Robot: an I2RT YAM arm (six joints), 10 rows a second.
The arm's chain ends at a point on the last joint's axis. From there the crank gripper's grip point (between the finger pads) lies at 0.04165 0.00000 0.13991 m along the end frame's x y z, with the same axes.
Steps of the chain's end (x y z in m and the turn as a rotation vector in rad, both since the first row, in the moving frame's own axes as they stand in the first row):
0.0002, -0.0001, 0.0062, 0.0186, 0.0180, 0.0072
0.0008, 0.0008, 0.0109, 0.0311, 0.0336, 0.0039
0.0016, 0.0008, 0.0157, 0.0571, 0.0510, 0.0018
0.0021, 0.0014, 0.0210, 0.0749, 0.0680, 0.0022
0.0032, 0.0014, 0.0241, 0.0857, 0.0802, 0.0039
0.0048, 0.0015, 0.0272, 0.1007, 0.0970, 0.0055
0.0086, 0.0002, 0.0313, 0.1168, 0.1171, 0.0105
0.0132, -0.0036, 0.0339, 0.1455, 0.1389, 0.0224
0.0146, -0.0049, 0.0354, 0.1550, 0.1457, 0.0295
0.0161, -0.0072, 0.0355, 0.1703, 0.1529, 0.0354
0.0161, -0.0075, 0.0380, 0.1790, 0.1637, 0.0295
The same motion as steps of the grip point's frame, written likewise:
0.0027, -0.0024, 0.0054, 0.0186, 0.0180, 0.0072
0.0055, -0.0034, 0.0094, 0.0311, 0.0336, 0.0039
0.0087, -0.0070, 0.0132, 0.0571, 0.0510, 0.0018
0.0115, -0.0089, 0.0175, 0.0749, 0.0680, 0.0022
0.0143, -0.0102, 0.0198, 0.0857, 0.0802, 0.0039
0.0182, -0.0121, 0.0218, 0.1007, 0.0970, 0.0055
0.0247, -0.0153, 0.0246, 0.1168, 0.1171, 0.0105
0.0323, -0.0223, 0.0254, 0.1455, 0.1389, 0.0224
0.0347, -0.0244, 0.0263, 0.1550, 0.1457, 0.0295
0.0372, -0.0284, 0.0257, 0.1703, 0.1529, 0.0354
0.0386, -0.0301, 0.0273, 0.1790, 0.1637, 0.0295

